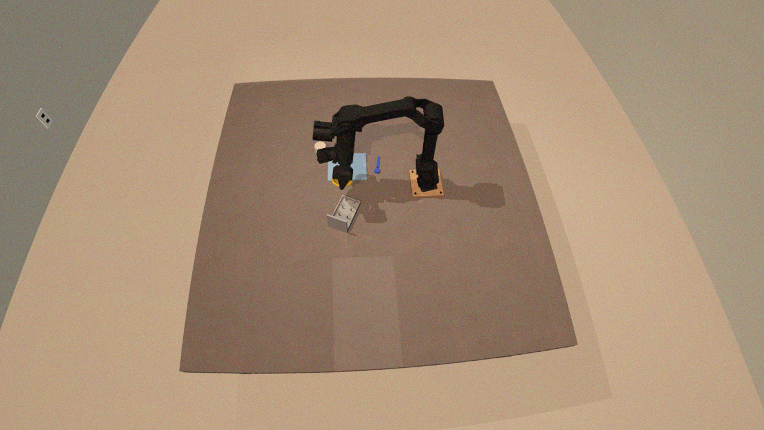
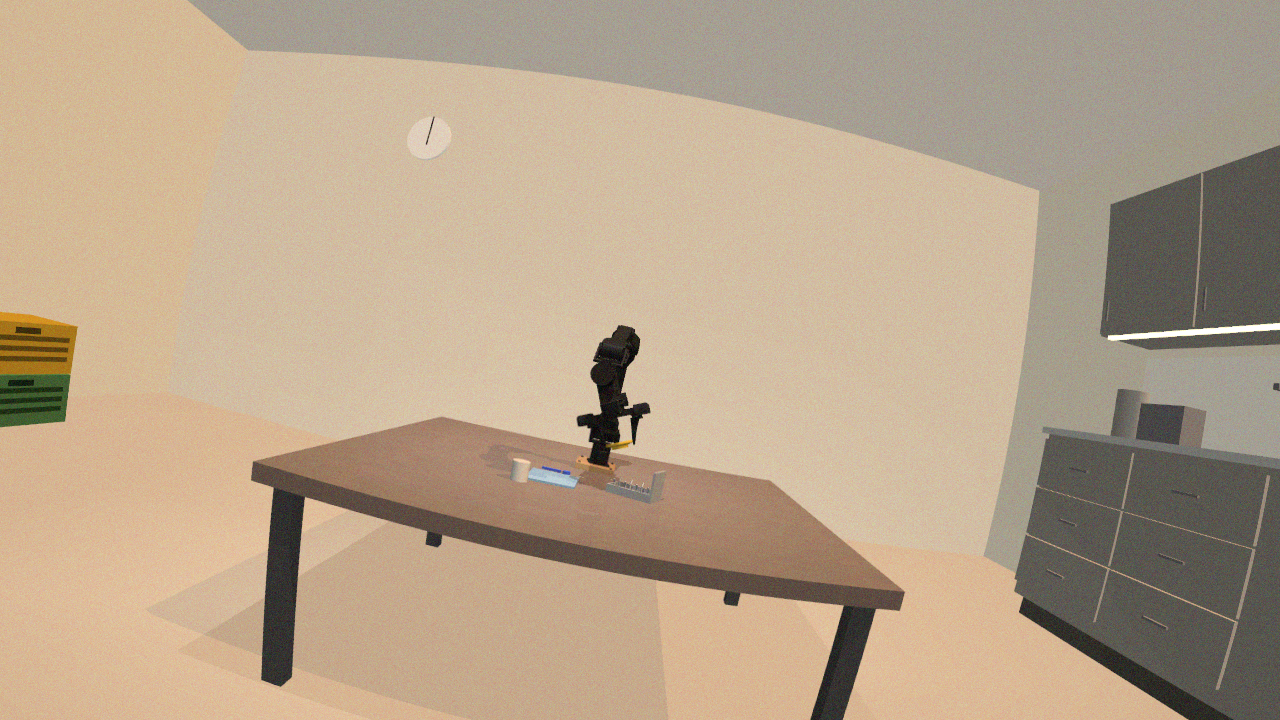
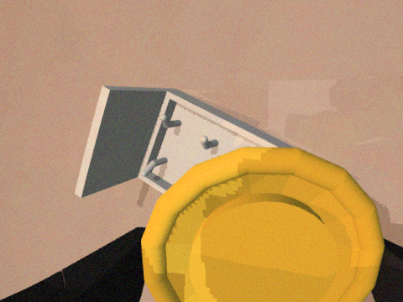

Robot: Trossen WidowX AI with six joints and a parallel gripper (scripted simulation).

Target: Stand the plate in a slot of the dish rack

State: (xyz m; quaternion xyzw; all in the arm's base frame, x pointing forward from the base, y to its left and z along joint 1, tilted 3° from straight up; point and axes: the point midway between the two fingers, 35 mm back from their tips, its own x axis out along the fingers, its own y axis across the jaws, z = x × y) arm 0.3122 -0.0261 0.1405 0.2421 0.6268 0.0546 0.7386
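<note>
The grey dish rack lies 10 cm below my gripper tip, 6 cm to the left of it and 1 cm ahead of it. The rest, counted from my gripper tip: yellow plate: 1 cm above; white cup: 24 cm to the right, 9 cm below, 4 cm ahead; blue spoon: 17 cm behind, 13 cm to the right, 12 cm below.
</note>
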